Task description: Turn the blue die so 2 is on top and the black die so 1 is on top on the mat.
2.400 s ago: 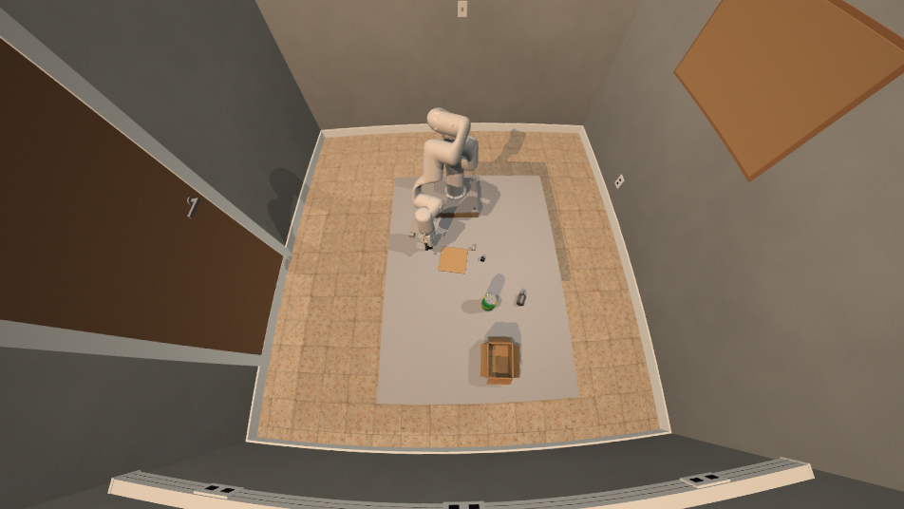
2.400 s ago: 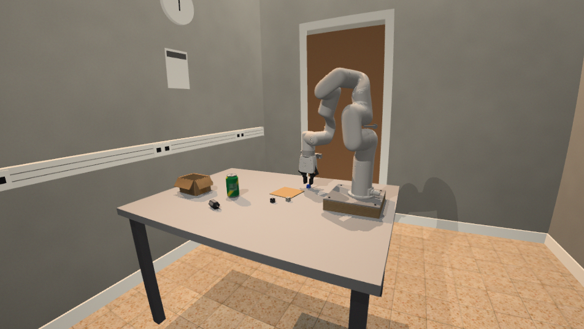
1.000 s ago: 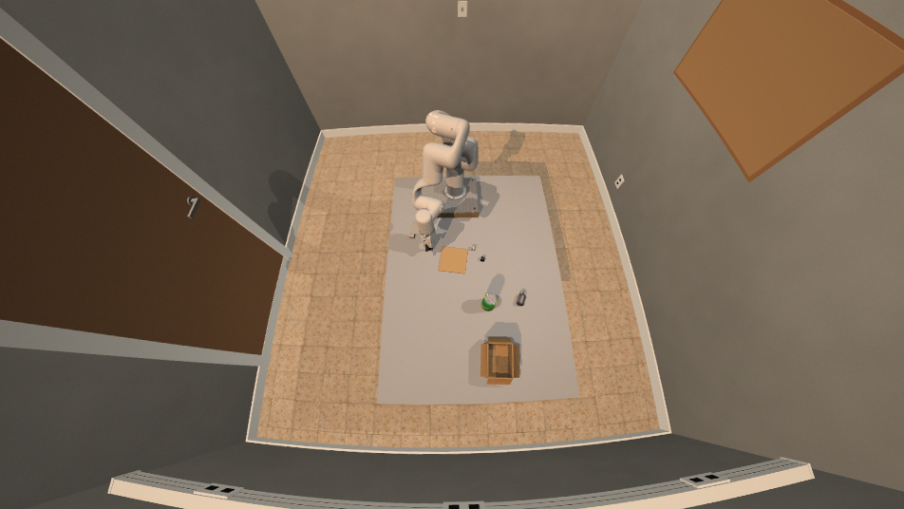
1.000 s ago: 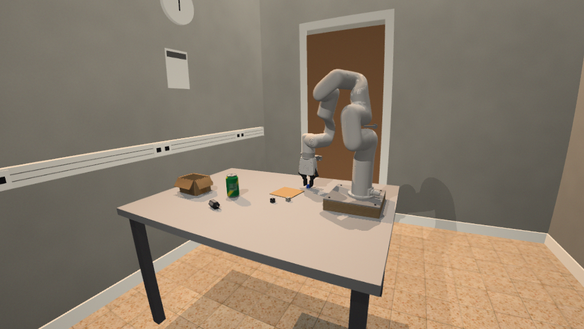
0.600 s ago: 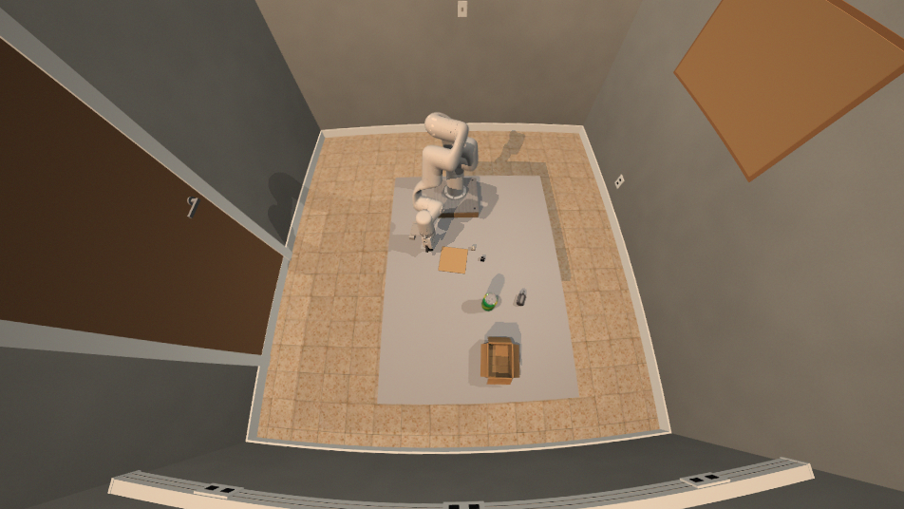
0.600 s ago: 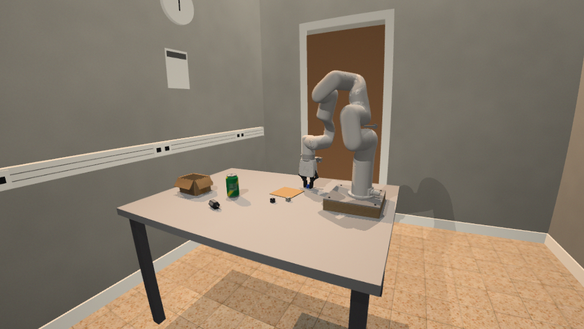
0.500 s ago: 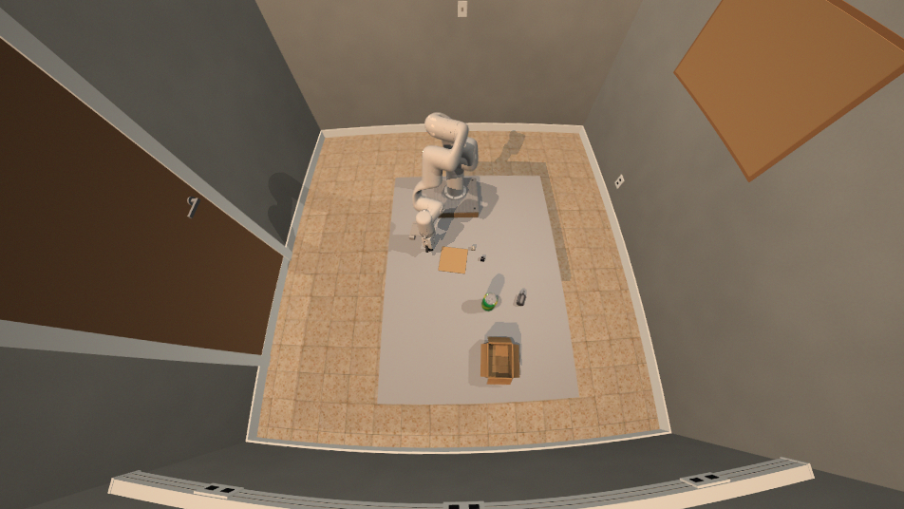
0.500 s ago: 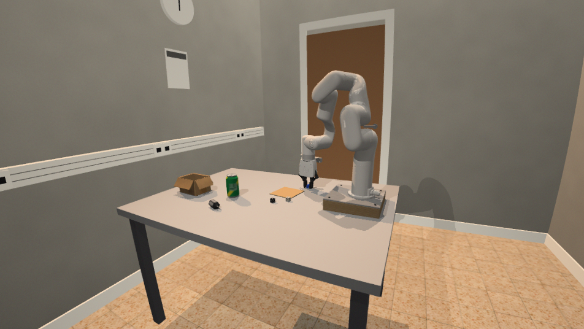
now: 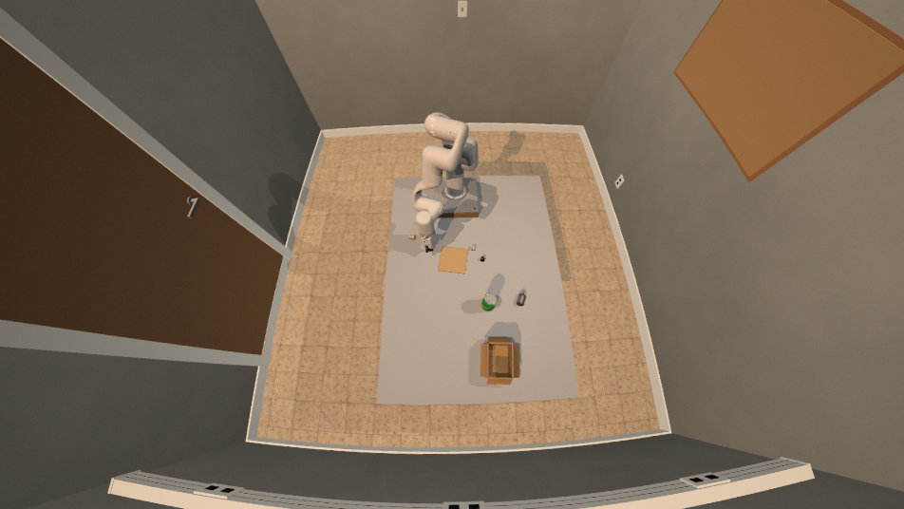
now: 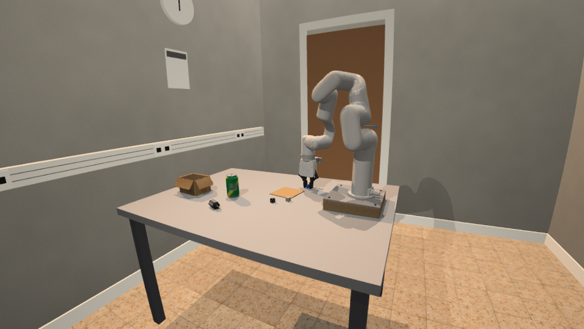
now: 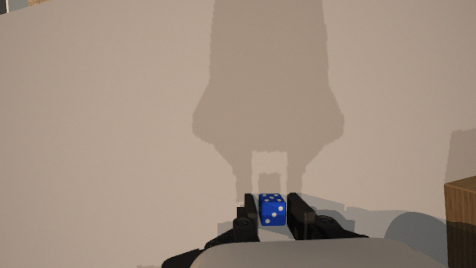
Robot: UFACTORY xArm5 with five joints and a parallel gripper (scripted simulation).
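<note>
Right now the blue die is 1 cm below my hand. The rest, counted from my hand: white die 23 cm to the left, 3 cm behind, 1 cm below; mat 13 cm to the left, 5 cm ahead, 2 cm below; black die 29 cm to the left, 3 cm ahead, 1 cm below.
</note>
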